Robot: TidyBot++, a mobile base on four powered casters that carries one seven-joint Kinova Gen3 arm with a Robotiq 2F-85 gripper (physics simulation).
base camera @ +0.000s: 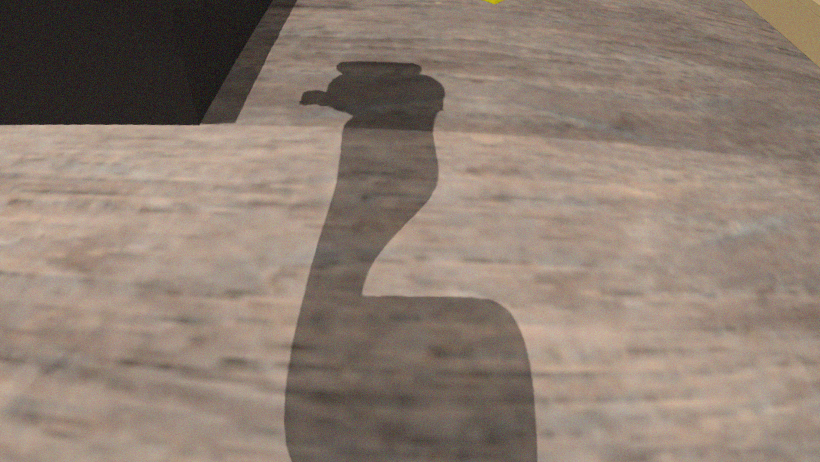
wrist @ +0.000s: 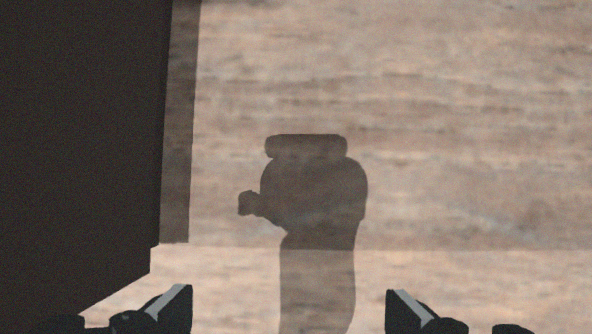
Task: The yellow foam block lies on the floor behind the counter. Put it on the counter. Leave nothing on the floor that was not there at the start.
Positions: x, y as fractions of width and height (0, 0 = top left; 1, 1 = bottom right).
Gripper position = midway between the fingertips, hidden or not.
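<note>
From the base camera you get a counter (base camera: 0.08, 0.15). The wrist view has that same counter (wrist: 0.15, 0.27), and there's the gripper (wrist: 0.49, 0.93) in it too.
</note>
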